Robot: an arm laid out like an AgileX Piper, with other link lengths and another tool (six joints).
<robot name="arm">
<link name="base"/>
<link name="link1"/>
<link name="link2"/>
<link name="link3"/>
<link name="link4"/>
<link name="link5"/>
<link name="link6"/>
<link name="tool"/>
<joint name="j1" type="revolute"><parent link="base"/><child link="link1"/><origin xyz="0 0 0.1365" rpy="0 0 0"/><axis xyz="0 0 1"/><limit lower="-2.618" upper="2.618"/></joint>
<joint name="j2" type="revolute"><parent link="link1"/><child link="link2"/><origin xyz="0 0 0" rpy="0 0 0"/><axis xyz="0 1 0"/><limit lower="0" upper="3.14"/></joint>
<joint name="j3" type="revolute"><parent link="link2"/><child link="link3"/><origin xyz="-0.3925 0 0.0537" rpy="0 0 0"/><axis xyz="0 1 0"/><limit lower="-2.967" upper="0"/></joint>
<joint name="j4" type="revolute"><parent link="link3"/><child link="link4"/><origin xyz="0.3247 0 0.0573" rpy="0 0 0"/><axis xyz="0.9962 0 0.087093"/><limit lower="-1.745" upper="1.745"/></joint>
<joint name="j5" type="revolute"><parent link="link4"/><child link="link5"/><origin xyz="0 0 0" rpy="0 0 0"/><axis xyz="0 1 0"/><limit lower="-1.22" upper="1.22"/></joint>
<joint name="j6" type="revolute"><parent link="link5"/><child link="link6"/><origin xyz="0.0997 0 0.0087" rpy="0 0 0"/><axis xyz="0.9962 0 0.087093"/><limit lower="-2.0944" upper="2.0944"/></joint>
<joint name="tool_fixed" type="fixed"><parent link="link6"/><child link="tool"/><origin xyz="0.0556 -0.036 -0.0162" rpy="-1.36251 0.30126 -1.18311"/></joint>
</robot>
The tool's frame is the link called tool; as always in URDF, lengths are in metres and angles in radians.
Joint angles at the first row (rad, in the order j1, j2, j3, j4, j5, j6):
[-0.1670, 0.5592, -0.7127, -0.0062, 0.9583, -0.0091]
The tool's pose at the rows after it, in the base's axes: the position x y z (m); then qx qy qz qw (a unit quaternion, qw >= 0):
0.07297, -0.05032, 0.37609, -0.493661, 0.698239, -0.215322, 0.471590
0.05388, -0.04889, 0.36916, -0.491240, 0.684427, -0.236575, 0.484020
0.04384, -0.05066, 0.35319, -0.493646, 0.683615, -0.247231, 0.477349
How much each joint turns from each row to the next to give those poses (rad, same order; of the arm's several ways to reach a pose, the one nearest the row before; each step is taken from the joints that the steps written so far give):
[-0.0001, -0.1277, 0.0400, -0.0032, -0.0052, -0.0001]
[0.0002, -0.0862, 0.0333, -0.0130, -0.0022, 0.0002]
[-0.0002, -0.0525, 0.0485, -0.0251, -0.0011, -0.0002]

